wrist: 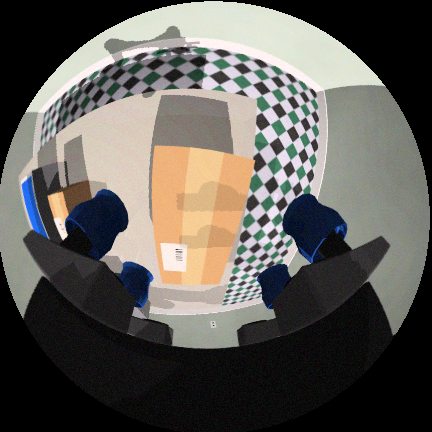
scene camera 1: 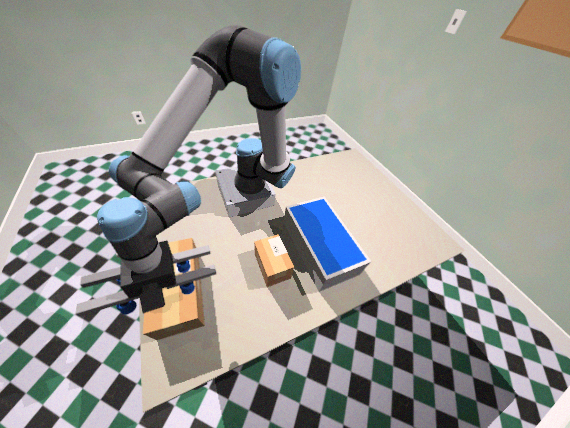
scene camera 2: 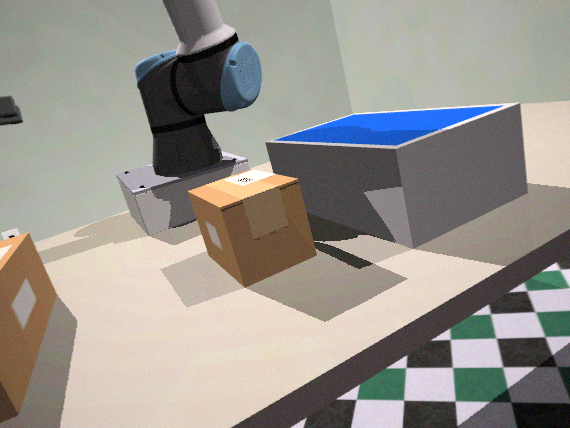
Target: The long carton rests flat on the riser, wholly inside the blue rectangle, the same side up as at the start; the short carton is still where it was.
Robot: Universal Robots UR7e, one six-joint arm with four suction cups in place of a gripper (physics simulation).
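The long carton lies flat on the table at the left in scene camera 1; its barcode label faces up in the wrist view. My gripper hangs above it with a gap, its four blue cups touching nothing and holding nothing. The arm hides part of the carton's top in scene camera 1. The short carton stands on the table between the long carton and the riser. The blue rectangle on the riser's top bears no carton.
The arm's base stands behind the short carton, near the riser. The table has an edge close to the long carton in scene camera 1, with checkered floor beyond it.
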